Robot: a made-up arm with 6 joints.
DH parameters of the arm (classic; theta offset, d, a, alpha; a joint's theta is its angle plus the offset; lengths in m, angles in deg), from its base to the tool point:
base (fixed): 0 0 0 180
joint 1: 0 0.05 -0.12 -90
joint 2: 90 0.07 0.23 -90
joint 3: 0 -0.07 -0.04 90
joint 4: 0 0.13 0.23 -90
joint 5: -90 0.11 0.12 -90
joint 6: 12.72 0 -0.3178 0
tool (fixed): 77.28 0.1 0 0
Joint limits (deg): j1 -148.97..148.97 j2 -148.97..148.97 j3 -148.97..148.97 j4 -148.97..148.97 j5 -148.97..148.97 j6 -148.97..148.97
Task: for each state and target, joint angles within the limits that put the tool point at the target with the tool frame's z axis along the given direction. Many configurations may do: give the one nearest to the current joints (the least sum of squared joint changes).
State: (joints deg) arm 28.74 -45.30 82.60 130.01 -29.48 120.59
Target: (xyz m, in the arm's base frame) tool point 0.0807 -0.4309 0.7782 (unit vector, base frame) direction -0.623 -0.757 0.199
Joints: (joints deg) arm 9.76 -11.29 109.05 148.40 10.56 133.55
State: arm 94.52 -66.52 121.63 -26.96 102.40 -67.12
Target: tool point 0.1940 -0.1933 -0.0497 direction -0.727 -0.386 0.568
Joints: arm 64.81 -69.29 148.97 -39.48 144.43 -40.27
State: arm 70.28 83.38 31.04 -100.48 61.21 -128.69
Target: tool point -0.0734 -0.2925 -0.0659 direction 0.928 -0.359 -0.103
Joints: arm 51.59 27.64 5.18 -121.81 33.10 -93.62
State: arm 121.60 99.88 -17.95 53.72 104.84 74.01
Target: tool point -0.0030 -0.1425 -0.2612 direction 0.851 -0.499 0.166
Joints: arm 148.97 99.07 -28.33 84.27 103.85 67.20
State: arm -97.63 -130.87 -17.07 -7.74 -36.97 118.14
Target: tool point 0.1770 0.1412 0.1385 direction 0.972 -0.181 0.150
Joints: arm -94.24 -124.53 6.41 2.80 -113.47 112.26
